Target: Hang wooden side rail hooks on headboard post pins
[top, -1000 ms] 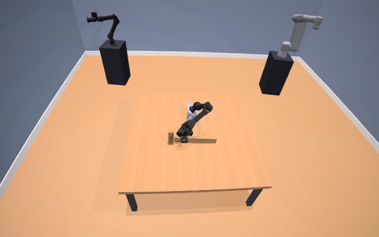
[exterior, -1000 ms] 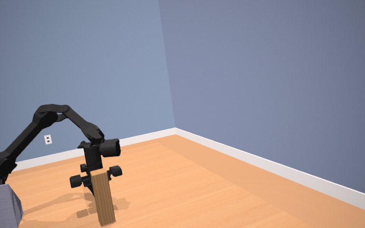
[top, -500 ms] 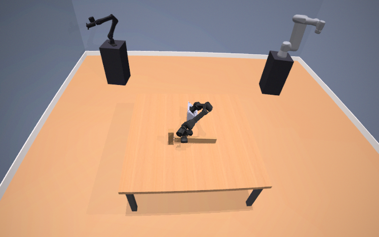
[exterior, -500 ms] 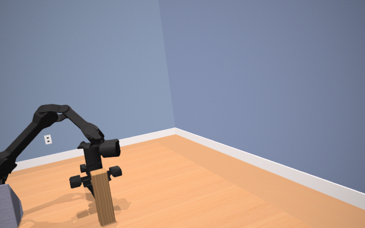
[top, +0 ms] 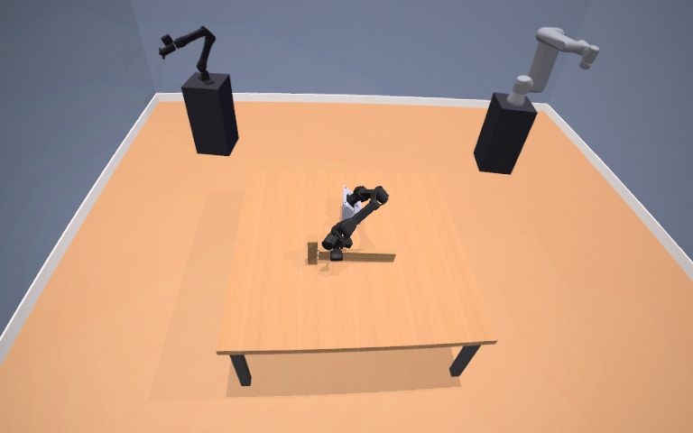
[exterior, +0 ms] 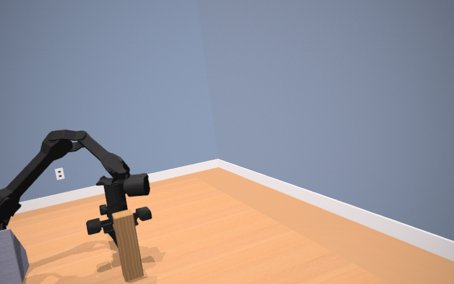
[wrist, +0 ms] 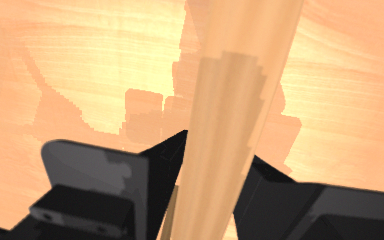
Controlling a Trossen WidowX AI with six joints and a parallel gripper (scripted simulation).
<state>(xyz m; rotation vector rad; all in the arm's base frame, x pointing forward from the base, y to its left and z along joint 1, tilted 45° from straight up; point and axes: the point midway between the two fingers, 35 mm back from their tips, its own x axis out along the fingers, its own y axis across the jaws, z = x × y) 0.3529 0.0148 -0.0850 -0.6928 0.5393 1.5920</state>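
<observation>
Right now my gripper tip is 120 mm to the left of the headboard post, 40 mm below it and 20 mm short of it.
</observation>
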